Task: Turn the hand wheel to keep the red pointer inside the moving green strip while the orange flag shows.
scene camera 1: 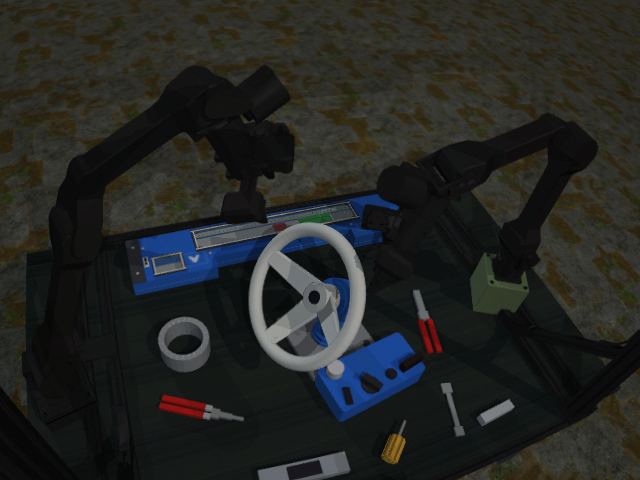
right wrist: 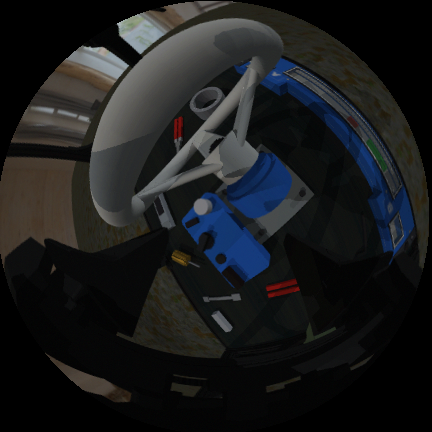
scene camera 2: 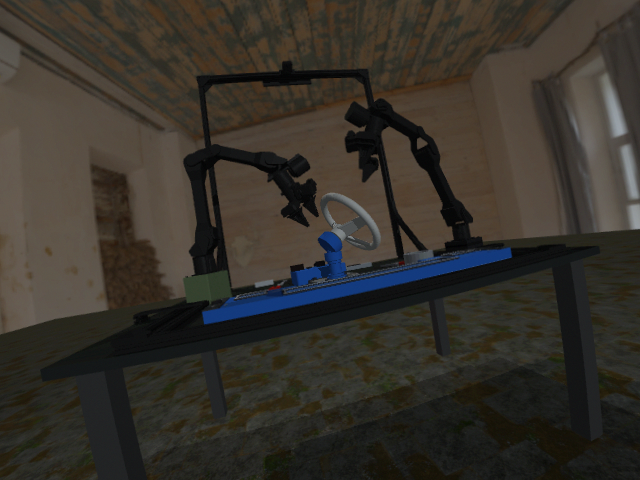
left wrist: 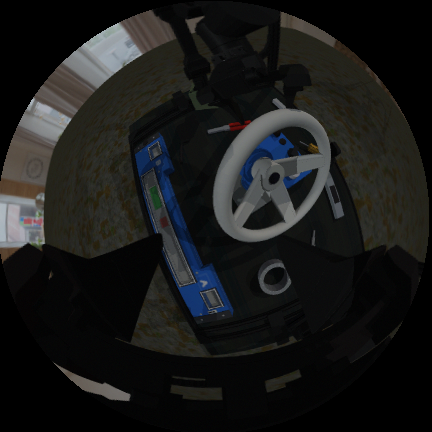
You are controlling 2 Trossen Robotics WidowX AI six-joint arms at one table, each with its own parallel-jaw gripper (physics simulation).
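Frame: origin at the left arm's base, x back, y up, z left, level; millimetres.
Seen in the pictures: left gripper, fingertip midpoint: [scene camera 1: 268,200] [scene camera 2: 362,175] [left wrist: 221,240]; right gripper, fingertip midpoint: [scene camera 1: 372,281] [right wrist: 228,236] [scene camera 2: 313,221]; left arm's base at its link origin: [scene camera 1: 60,386] [scene camera 2: 462,239] [left wrist: 304,327]; right arm's base at its link origin: [scene camera 1: 506,271] [scene camera 2: 205,273] [left wrist: 202,85].
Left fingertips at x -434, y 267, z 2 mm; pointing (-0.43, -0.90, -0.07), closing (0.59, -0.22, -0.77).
Note:
Pixels of each thing's top centre, then the offset from my left fingertips to it. "*": a spot on its surface instead.
- blue display panel at a spot on its surface: [scene camera 1: 206,274] * dx +67, dy -303, dz +131 mm
- red pointer at a spot on its surface: [scene camera 1: 279,226] [right wrist: 350,118] [left wrist: 164,222] * dx -146, dy -284, dz +167 mm
- grey ring at its top centre: [scene camera 1: 183,337] [left wrist: 275,279] [right wrist: 204,98] [scene camera 2: 417,252] dx +187, dy -276, dz -11 mm
- red pliers at its top centre: [scene camera 1: 201,409] [right wrist: 177,136] dx +219, dy -314, dz -148 mm
- red-handled tool at its top centre: [scene camera 1: 425,319] [right wrist: 299,284] [left wrist: 229,126] dx -300, dy -314, dz -211 mm
- wrench at its top centre: [scene camera 1: 453,408] [right wrist: 219,298] dx -203, dy -317, dz -405 mm
- yellow screwdriver at its top centre: [scene camera 1: 399,437] [right wrist: 182,261] [left wrist: 311,144] dx -58, dy -292, dz -392 mm
The white hand wheel [scene camera 1: 358,289] [scene camera 2: 375,235] [left wrist: 222,185] [right wrist: 125,125] stands tilted on a blue post. On the blue display panel [scene camera 1: 206,274] [left wrist: 222,300], the red pointer [scene camera 1: 279,226] [left wrist: 164,221] [right wrist: 352,121] is outside the green strip [scene camera 1: 315,219] [left wrist: 156,197] [right wrist: 377,155], on its left in scene camera 1. No orange flag shows. My left gripper [scene camera 2: 366,175] [left wrist: 221,240] is open and empty, above the wheel and apart from it. My right gripper [scene camera 2: 312,221] [right wrist: 228,236] is open and empty beside the rim, not gripping it.
A blue control box [scene camera 1: 343,408] stands close below the wheel. A grey ring [scene camera 1: 203,351] and red pliers [scene camera 1: 183,406] lie left; another red-handled tool [scene camera 1: 429,334], a wrench [scene camera 1: 453,409] and a yellow screwdriver [scene camera 1: 393,447] lie right. A green box [scene camera 1: 496,297] surrounds the right arm's base.

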